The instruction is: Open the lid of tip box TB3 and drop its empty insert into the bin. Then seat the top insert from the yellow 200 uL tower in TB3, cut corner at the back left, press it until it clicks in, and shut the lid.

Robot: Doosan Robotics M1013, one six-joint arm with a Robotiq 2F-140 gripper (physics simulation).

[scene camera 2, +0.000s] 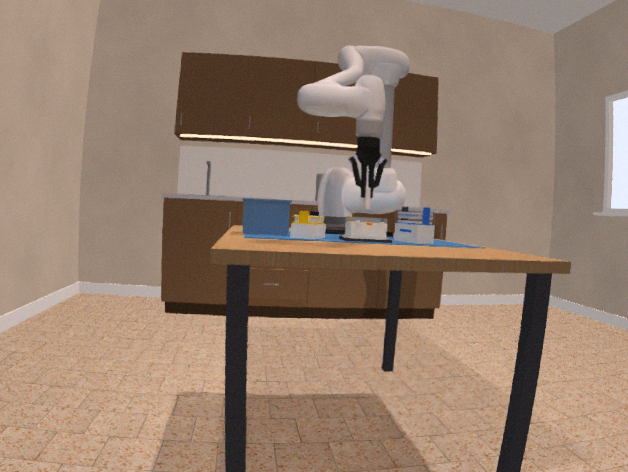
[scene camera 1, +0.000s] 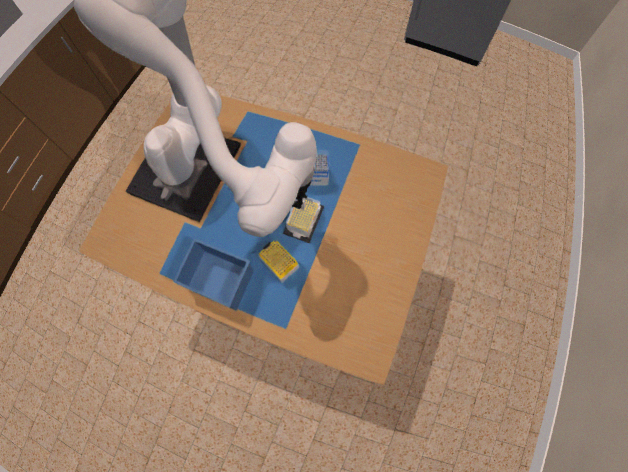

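Observation:
Tip box TB3 [scene camera 1: 303, 219] [scene camera 2: 365, 229] stands on a dark base in the middle of the blue mat [scene camera 1: 271, 304]; its lid lies flat and pale yellow shows through it. The yellow 200 uL tower [scene camera 1: 278, 259] [scene camera 2: 308, 227] stands just in front of it, towards the bin. The blue bin [scene camera 1: 238, 287] [scene camera 2: 266, 215] stands open at the mat's front corner. My gripper [scene camera 2: 368, 203] [scene camera 1: 299, 201] is shut and empty. It points straight down, its fingertips a little above TB3's back edge. In the overhead view my arm hides most of the gripper.
A blue-and-white tip stack [scene camera 1: 321, 171] [scene camera 2: 415, 229] stands behind TB3 on the mat. The robot base [scene camera 1: 172, 157] sits on a black plate at the table's back corner. The wooden table [scene camera 1: 385, 203] [scene camera 2: 385, 256] extends past the mat. Cabinets line the wall.

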